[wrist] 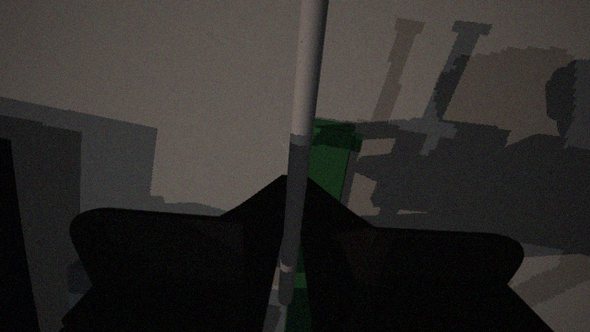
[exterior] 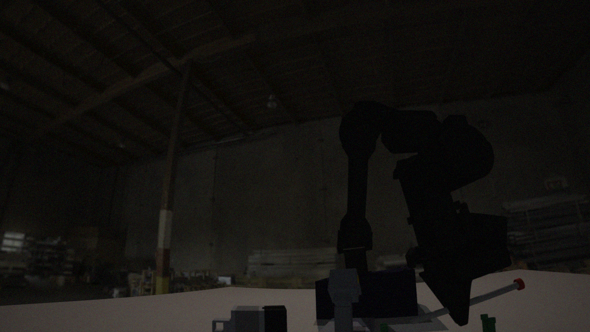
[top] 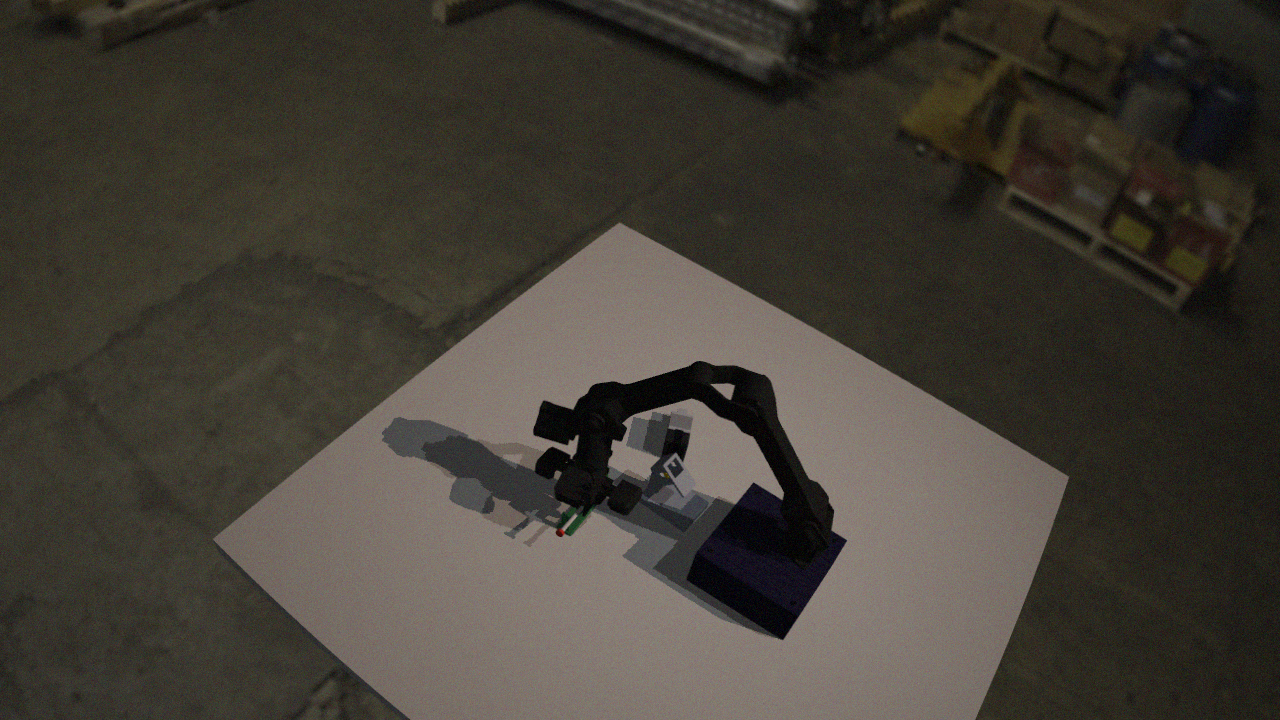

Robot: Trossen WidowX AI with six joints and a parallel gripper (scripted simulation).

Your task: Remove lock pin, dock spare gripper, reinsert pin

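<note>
Now: the green stand 3 cm to the right of my gripper tip, 2 cm ahead of it and 1 cm below it. From my gripper tip the other things lie so: grey mount: 16 cm to the right, 6 cm behind, 2 cm above; spare gripper: 29 cm to the right, 3 cm ahead, 1 cm below.
</note>
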